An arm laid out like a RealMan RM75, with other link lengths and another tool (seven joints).
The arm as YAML. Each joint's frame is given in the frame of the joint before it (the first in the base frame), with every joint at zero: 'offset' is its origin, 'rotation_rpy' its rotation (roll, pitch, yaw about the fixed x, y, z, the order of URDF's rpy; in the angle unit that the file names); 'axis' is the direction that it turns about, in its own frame. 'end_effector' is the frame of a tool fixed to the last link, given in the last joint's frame.
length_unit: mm
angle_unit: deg
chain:
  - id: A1
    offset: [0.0, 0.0, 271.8]
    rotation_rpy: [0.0, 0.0, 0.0]
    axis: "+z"
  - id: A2
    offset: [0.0, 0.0, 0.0]
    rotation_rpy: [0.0, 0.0, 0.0]
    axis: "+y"
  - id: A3
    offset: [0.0, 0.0, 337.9]
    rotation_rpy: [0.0, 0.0, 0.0]
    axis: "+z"
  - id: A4
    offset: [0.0, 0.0, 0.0]
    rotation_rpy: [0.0, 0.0, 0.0]
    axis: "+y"
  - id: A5
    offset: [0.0, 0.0, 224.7]
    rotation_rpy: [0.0, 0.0, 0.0]
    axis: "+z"
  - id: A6
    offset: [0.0, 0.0, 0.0]
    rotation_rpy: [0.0, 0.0, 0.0]
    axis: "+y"
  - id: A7
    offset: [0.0, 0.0, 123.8]
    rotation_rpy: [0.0, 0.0, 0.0]
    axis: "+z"
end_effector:
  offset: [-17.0, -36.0, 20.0]
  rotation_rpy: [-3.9, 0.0, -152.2]
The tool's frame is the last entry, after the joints.
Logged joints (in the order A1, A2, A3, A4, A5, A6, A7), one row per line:
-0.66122 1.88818 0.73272 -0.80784 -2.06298 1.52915 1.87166
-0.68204 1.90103 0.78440 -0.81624 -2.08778 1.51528 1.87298
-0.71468 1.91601 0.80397 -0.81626 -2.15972 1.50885 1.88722
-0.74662 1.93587 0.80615 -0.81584 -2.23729 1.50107 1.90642
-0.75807 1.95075 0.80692 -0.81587 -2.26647 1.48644 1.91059
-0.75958 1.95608 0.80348 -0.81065 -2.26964 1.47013 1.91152
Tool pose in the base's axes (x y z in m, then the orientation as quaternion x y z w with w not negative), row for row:
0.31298 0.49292 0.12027 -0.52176 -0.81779 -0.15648 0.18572
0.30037 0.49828 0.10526 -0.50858 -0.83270 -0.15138 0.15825
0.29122 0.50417 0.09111 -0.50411 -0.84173 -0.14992 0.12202
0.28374 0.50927 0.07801 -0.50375 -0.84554 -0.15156 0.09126
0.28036 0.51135 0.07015 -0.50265 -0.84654 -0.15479 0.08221
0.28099 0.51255 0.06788 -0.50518 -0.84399 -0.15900 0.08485
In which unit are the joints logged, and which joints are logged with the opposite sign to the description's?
The joints are logged in radians. Opposite sign: A1, A3, A6.
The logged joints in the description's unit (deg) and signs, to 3 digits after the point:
37.885 108.185 -41.982 -46.286 -118.200 -87.614 107.238
39.078 108.921 -44.943 -46.767 -119.621 -86.819 107.314
40.948 109.779 -46.064 -46.768 -123.743 -86.451 108.130
42.778 110.917 -46.189 -46.744 -128.187 -86.005 109.230
43.434 111.770 -46.233 -46.746 -129.859 -85.167 109.469
43.521 112.075 -46.036 -46.447 -130.041 -84.232 109.522

